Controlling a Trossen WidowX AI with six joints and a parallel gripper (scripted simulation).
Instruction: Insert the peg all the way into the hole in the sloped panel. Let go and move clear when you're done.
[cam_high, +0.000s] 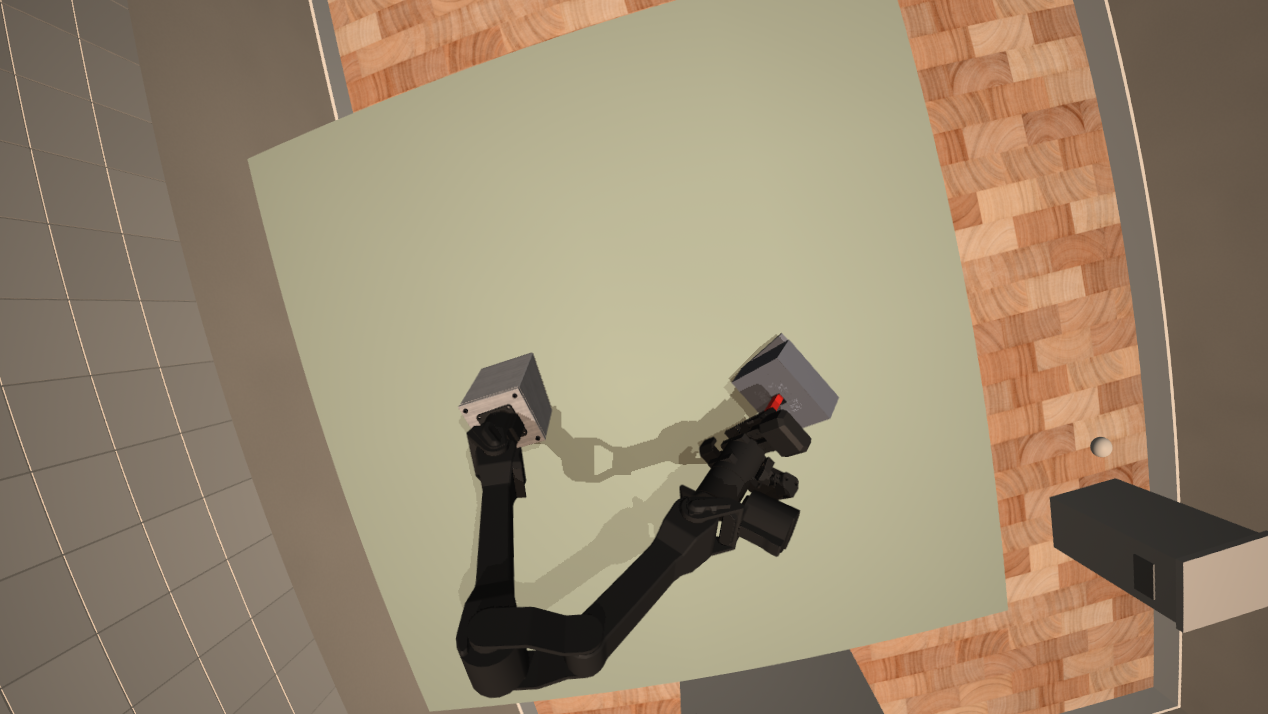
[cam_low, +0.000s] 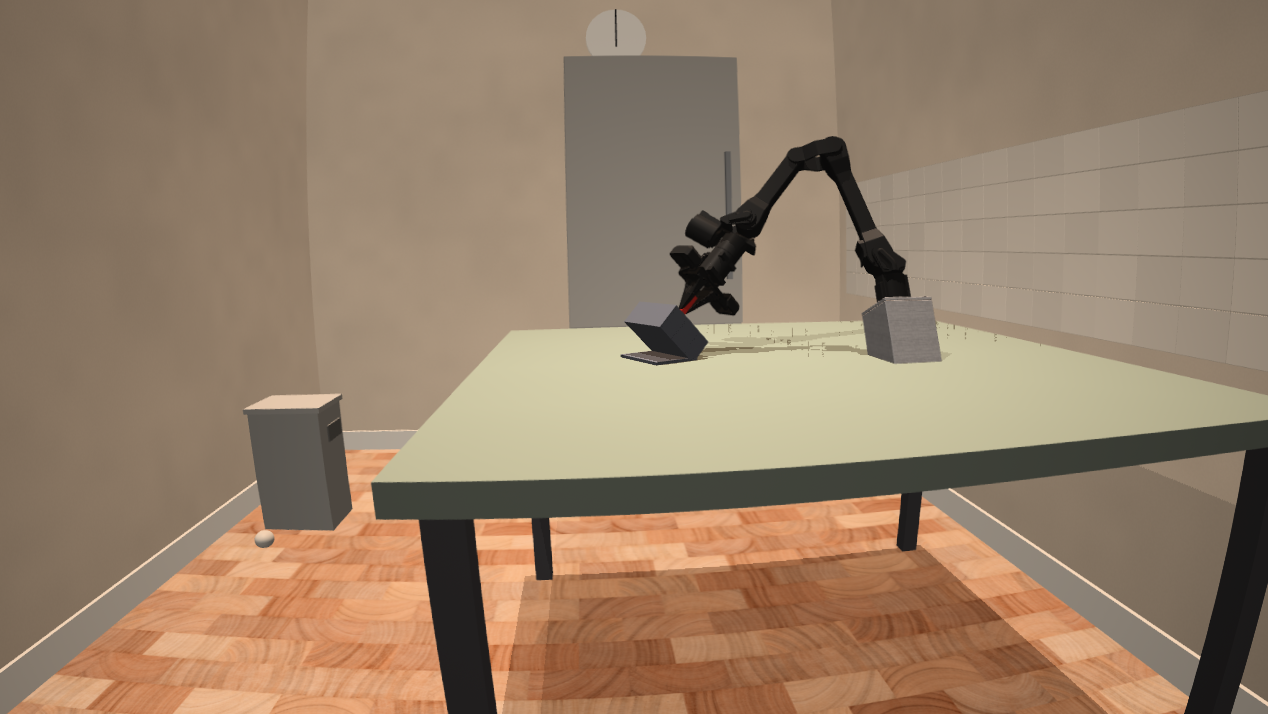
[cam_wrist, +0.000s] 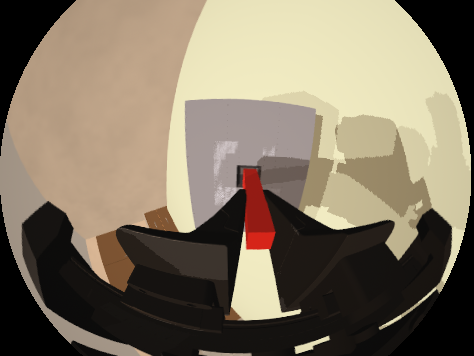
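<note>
Right now my hand is 20 mm short of the red peg, 20 mm above it and 10 mm to the right of it.
</note>
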